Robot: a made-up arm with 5 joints. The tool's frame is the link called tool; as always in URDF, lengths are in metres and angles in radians. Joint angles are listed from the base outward. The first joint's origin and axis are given. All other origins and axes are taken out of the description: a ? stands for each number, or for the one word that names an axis. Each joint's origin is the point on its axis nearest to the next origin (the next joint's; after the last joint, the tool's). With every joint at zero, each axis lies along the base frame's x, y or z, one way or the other. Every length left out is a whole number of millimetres.
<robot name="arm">
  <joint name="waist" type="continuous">
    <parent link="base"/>
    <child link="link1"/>
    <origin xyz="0 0 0.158" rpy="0 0 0"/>
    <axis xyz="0 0 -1"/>
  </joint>
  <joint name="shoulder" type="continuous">
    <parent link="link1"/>
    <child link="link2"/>
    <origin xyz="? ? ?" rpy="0 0 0"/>
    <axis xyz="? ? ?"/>
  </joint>
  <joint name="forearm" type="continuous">
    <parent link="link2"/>
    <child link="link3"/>
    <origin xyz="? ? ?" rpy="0 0 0"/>
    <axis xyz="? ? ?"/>
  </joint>
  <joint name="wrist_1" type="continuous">
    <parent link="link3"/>
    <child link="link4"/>
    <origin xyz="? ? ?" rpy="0 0 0"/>
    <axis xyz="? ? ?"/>
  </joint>
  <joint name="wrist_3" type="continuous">
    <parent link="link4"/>
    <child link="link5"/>
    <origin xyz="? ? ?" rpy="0 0 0"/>
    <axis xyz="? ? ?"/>
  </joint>
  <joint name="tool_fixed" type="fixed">
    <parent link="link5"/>
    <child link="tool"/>
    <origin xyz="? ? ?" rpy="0 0 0"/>
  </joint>
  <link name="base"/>
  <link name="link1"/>
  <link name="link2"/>
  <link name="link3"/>
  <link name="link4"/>
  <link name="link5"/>
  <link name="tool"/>
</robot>
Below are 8 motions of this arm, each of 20 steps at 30 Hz.
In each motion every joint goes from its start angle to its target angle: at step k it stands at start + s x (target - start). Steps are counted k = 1, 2, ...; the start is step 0. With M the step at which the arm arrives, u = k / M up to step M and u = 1 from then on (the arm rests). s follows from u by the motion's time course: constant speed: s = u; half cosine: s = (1 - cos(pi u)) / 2; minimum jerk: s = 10 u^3 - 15 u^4 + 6 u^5.
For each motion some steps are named. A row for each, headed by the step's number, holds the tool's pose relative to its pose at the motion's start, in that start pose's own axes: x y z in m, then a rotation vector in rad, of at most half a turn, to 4 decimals.
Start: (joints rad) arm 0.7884 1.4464 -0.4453 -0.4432 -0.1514
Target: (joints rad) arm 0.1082 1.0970 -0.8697 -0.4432 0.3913
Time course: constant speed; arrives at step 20
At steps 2, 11, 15, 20:
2: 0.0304 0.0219 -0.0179 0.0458 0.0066 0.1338
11: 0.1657 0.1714 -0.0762 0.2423 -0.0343 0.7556
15: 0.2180 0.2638 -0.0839 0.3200 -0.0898 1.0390
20: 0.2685 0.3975 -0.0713 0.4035 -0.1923 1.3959

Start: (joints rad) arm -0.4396 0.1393 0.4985 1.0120 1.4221
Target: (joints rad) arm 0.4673 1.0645 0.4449 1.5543 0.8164
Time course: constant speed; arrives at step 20
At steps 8, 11, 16, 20:
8: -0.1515 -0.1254 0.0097 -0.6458 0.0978 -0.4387
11: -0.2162 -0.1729 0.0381 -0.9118 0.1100 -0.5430
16: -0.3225 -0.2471 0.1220 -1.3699 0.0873 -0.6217
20: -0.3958 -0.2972 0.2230 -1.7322 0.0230 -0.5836

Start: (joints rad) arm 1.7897 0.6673 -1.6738 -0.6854 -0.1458
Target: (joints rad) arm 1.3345 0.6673 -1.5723 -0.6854 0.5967
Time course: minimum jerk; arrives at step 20
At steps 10, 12, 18, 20:
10: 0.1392 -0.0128 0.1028 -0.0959 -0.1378 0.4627
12: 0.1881 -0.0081 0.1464 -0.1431 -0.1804 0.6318
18: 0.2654 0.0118 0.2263 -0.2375 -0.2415 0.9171
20: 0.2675 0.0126 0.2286 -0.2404 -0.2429 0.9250

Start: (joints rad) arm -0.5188 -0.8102 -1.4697 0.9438 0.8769
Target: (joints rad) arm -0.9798 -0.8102 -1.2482 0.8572 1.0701
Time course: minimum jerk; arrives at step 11
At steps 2, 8, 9, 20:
2: 0.0032 -0.0029 -0.0043 0.0161 0.0100 0.0125
8: 0.0704 -0.0416 -0.0908 0.3141 0.1802 0.2640
9: 0.0780 -0.0439 -0.1002 0.3444 0.1961 0.2917
20: 0.0820 -0.0450 -0.1053 0.3606 0.2044 0.3067

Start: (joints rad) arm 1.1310 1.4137 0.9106 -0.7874 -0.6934
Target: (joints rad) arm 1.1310 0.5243 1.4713 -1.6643 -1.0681
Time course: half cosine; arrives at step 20
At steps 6, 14, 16, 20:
6: -0.0148 -0.0041 -0.0057 -0.1961 0.2063 -0.2672
14: -0.0123 0.0004 -0.0294 -0.6533 0.7466 -1.0664
16: -0.0059 -0.0023 -0.0371 -0.7163 0.8441 -1.2180
20: 0.0003 -0.0066 -0.0444 -0.7630 0.9280 -1.3479

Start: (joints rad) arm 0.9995 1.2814 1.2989 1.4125 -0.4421
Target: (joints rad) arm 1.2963 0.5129 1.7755 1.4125 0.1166
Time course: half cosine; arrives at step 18
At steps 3, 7, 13, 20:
3: 0.0080 -0.0230 0.0019 -0.0400 -0.0238 0.0853
7: 0.0497 -0.1042 0.0158 -0.2081 -0.1181 0.4144
13: 0.1509 -0.2068 0.0705 -0.5843 -0.2919 1.0019
20: 0.1868 -0.2263 0.0978 -0.7434 -0.3505 1.2005

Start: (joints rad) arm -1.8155 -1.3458 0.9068 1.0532 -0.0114
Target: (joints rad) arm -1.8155 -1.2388 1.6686 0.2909 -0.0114
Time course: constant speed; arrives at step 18
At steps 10, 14, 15, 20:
10: -0.0448 0.0703 0.1497 -0.2858 0.3876 -0.3242
14: -0.0499 0.1186 0.1998 -0.3600 0.5406 -0.4909
15: -0.0497 0.1318 0.2111 -0.3745 0.5781 -0.5354
20: -0.0456 0.1734 0.2419 -0.4078 0.6886 -0.6754

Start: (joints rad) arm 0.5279 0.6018 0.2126 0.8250 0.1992
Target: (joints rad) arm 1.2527 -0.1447 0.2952 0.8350 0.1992
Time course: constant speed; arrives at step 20
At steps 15, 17, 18, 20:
15: -0.2256 -0.2010 0.2665 -0.5251 0.5977 -0.1714
17: -0.2485 -0.2070 0.3140 -0.5884 0.6760 -0.2141
18: -0.2591 -0.2079 0.3380 -0.6193 0.7149 -0.2372
20: -0.2783 -0.2056 0.3863 -0.6790 0.7920 -0.2868

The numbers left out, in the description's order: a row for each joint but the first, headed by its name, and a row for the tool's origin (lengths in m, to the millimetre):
shoulder: xyz 0.2 0.021 0, axis 0 -1 0
forearm: xyz 0.323 0 -0.183, axis 0 0 -1
wrist_1: xyz 0.026 -0.241 0, axis 0 -1 0
wrist_3: xyz -0.08 0 -0.027, axis 0 0 1
tool: xyz -0.069 -0.04 0

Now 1 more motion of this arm.
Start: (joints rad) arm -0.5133 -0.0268 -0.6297 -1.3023 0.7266
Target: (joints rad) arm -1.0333 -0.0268 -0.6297 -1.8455 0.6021
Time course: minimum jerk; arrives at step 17
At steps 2, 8, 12, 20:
2: 0.0025 0.0017 0.0049 -0.0002 0.0101 0.0000
8: 0.0961 0.0699 0.1499 -0.0190 0.3351 -0.0257
12: 0.2042 0.1577 0.2588 -0.0601 0.6348 -0.0938
20: 0.2507 0.1975 0.2926 -0.0821 0.7494 -0.1316

